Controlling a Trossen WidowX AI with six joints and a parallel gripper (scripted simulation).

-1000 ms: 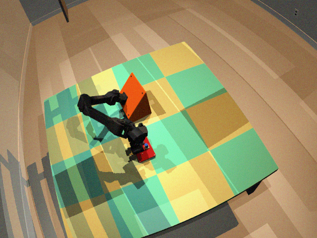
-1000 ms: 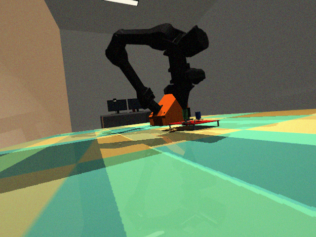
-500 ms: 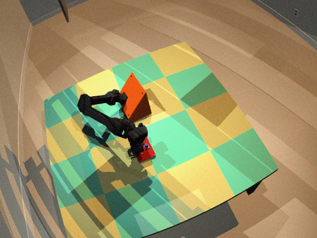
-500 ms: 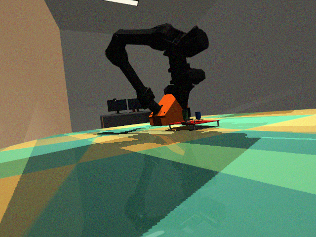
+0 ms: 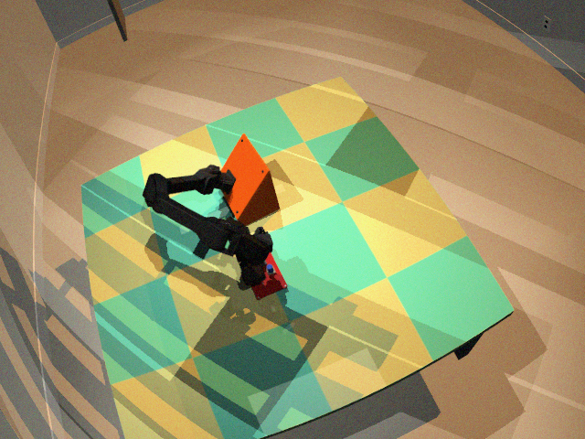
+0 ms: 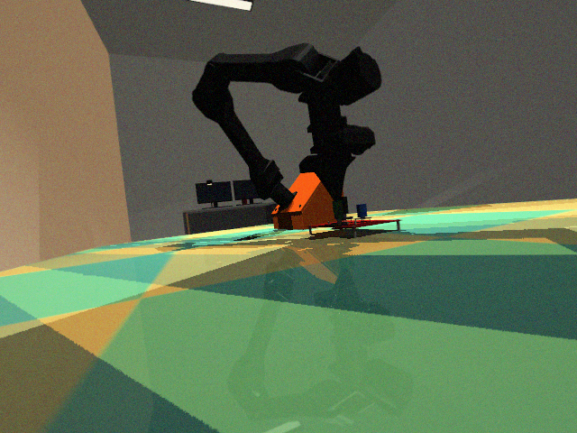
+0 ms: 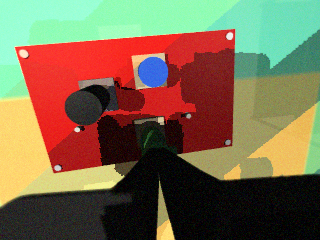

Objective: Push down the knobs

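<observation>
The green knob is 1 cm below my gripper tip. The rest, counted from my gripper tip: black knob 4 cm to the left, 3 cm behind, 2 cm below.
</observation>
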